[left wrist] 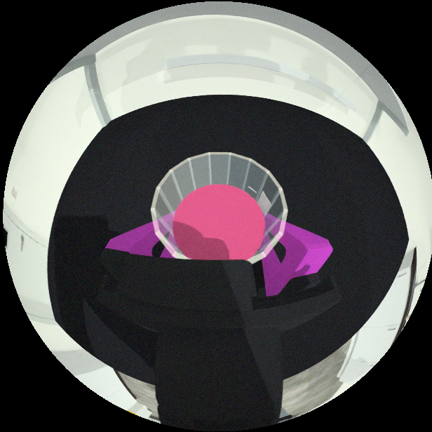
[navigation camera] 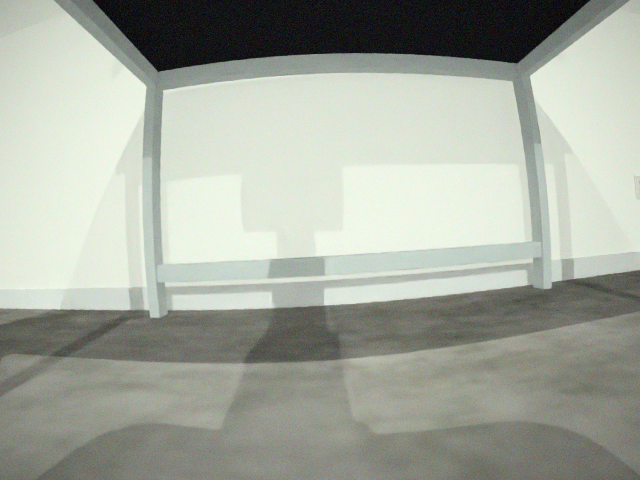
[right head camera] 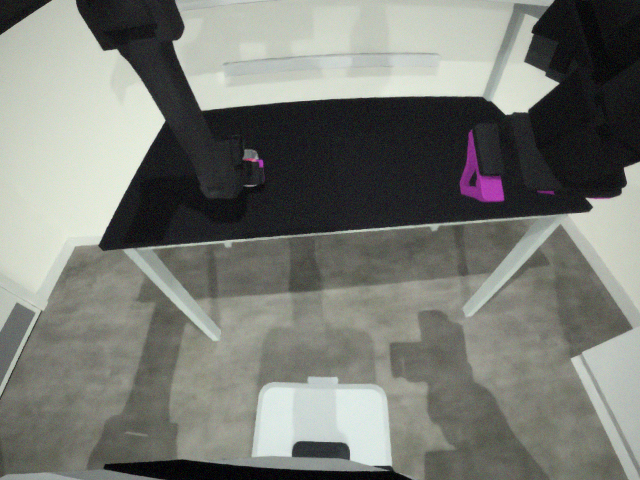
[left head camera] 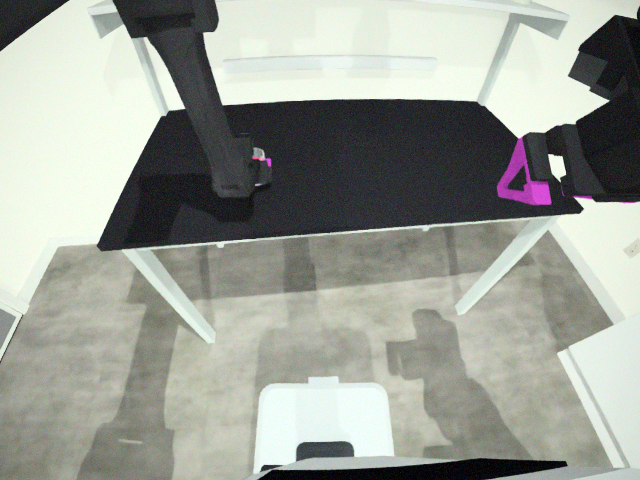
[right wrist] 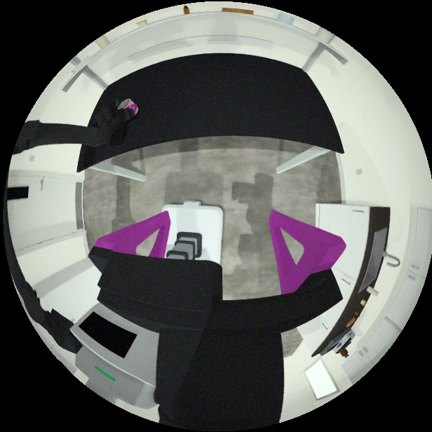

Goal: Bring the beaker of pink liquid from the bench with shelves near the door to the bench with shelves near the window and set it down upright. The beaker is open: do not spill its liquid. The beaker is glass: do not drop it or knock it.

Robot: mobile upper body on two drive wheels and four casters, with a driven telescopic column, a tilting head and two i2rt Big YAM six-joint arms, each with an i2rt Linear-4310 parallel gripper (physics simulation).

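The glass beaker of pink liquid [left head camera: 258, 153] [right head camera: 250, 154] [left wrist: 218, 215] [right wrist: 125, 103] stands upright at the left part of the black bench top [left head camera: 351, 155] [right head camera: 351, 155] [left wrist: 225, 120] [right wrist: 215, 95]. In the left wrist view its open rim and the level pink surface show. My left gripper [left head camera: 261, 162] [right head camera: 253, 163] [left wrist: 218, 215] is shut on the beaker, its magenta fingers against opposite sides of the glass. The beaker's base is hidden, so I cannot tell whether it touches the bench. My right gripper [right wrist: 219, 215] is open and empty, high in front of the bench.
A white shelf [left head camera: 542, 18] is above the bench, with a rail [left head camera: 330, 63] [right head camera: 330, 62] on the wall side. Bench legs [left head camera: 175, 297] [left head camera: 506, 266] [navigation camera: 153, 206] stand at both sides. A white cabinet [left head camera: 610, 382] [right wrist: 340, 225] is at the right. My white base [left head camera: 325, 413] is below.
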